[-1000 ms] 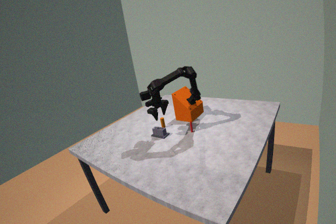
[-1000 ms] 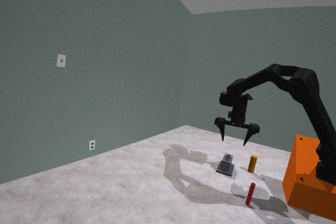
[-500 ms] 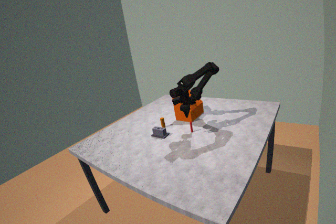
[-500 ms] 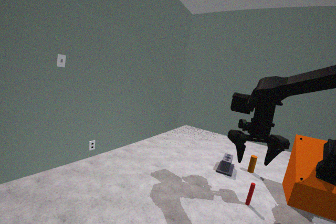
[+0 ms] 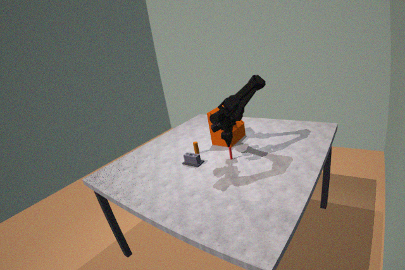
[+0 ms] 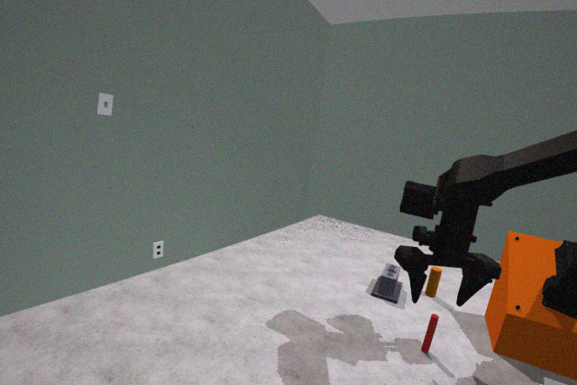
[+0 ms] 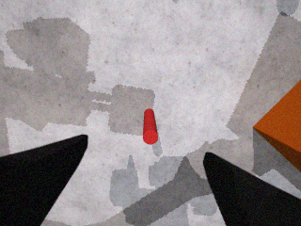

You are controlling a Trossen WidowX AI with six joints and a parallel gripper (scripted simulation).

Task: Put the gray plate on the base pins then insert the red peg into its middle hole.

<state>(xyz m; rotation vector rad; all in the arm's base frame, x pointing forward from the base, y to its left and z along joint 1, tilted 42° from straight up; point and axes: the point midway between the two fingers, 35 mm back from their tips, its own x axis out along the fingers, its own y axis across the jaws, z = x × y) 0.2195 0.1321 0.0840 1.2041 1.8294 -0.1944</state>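
My gripper tip is now 6 cm above the red peg. Round my gripper tip: gray base: 14 cm ahead, 18 cm to the right, 10 cm below; short orange peg: 3 cm ahead, 25 cm to the right, 6 cm below; gray plate: 14 cm ahead, 19 cm to the right, 6 cm below.
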